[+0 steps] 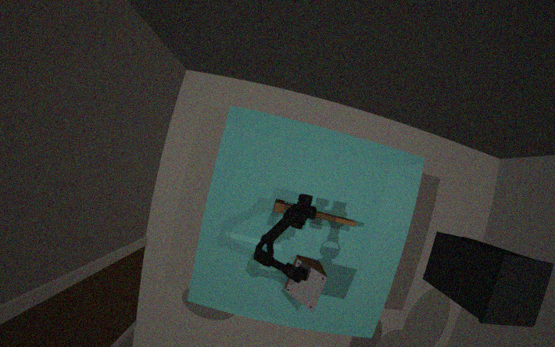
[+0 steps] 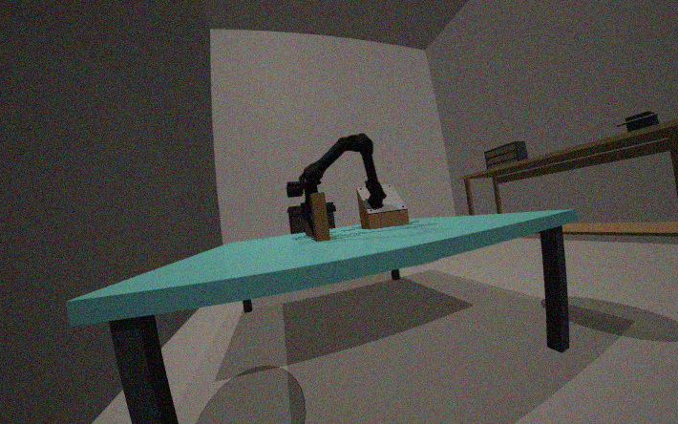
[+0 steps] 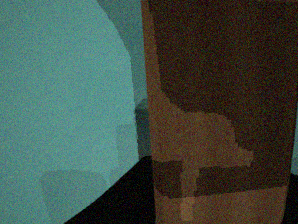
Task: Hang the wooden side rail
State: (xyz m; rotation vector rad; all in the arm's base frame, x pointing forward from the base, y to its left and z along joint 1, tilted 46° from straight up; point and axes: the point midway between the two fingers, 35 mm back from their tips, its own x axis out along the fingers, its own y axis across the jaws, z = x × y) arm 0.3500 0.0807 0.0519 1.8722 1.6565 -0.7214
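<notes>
The headboard post lies 12 cm to the left of my gripper tip and 5 cm above it.
</notes>
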